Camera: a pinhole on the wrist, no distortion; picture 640 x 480 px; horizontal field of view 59.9 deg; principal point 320.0 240.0 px. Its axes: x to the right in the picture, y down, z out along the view. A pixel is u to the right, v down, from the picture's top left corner.
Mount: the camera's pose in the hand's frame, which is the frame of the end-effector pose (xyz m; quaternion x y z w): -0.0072 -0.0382 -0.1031 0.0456 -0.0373 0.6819 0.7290
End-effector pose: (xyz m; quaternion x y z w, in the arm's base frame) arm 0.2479 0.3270 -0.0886 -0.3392 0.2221 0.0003 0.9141
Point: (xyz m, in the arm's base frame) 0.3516 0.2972 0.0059
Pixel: 230 49
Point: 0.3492 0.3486 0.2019
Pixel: 169 269
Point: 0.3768 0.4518 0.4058
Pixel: 195 328
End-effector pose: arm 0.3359 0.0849 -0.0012 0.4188 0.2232 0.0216 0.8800
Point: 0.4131 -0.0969 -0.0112
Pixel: 234 157
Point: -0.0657 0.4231 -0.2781
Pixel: behind the camera
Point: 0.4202 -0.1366 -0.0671
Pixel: 108 114
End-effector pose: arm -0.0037 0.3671 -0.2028 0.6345 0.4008 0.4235 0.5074
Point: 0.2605 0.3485 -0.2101
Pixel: 480 139
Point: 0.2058 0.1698 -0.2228
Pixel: 480 435
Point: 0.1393 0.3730 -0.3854
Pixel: 122 160
